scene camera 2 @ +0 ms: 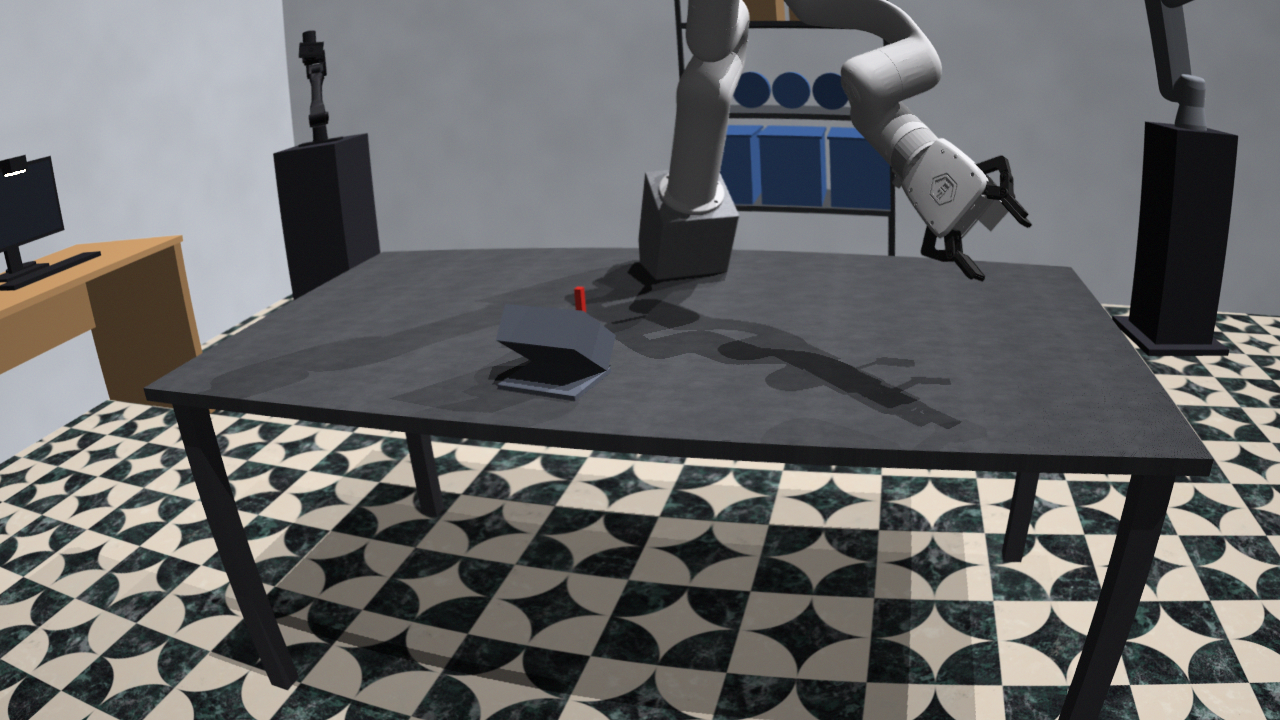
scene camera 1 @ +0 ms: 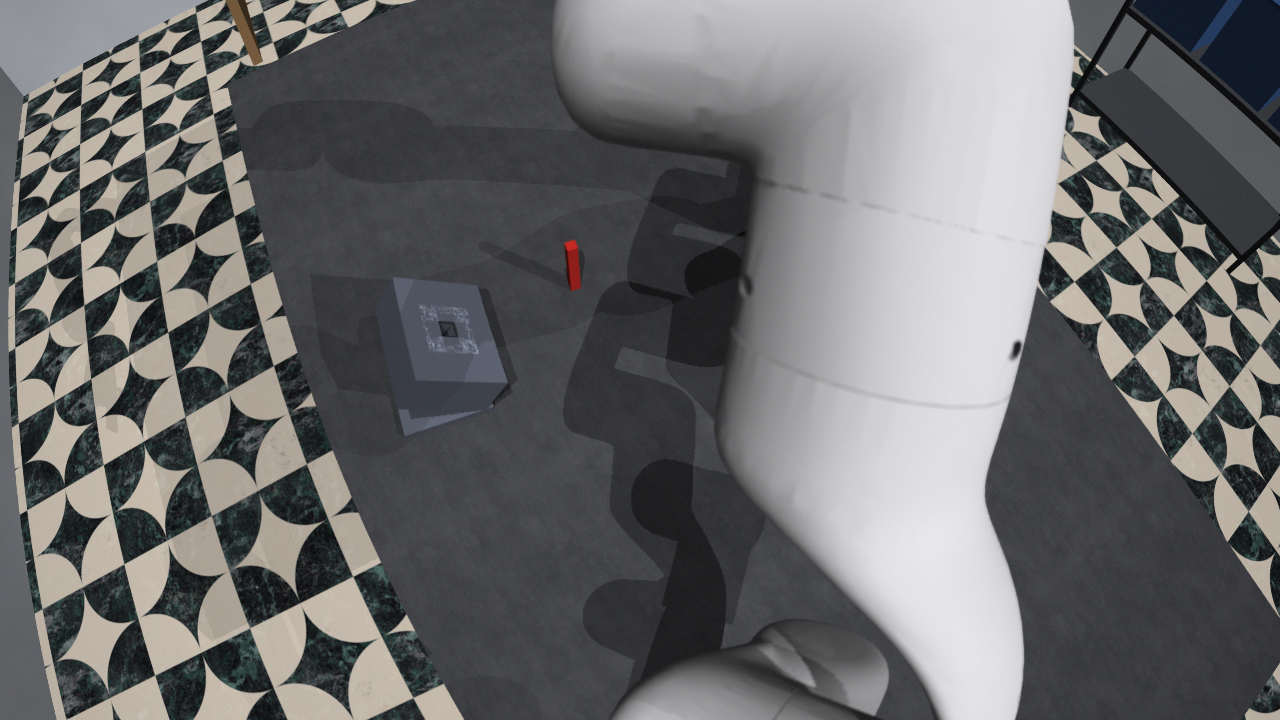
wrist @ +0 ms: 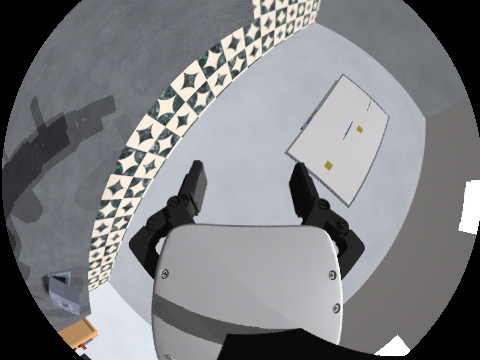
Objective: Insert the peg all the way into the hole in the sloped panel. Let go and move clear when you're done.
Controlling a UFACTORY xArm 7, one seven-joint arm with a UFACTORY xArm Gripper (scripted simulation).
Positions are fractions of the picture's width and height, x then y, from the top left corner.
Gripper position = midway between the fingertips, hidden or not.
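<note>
My gripper (wrist: 0.52, 0.48) is there for me to see, and then there's a flat plate (scene camera 1: 0.32, 0.59) that I can see as well.
</note>
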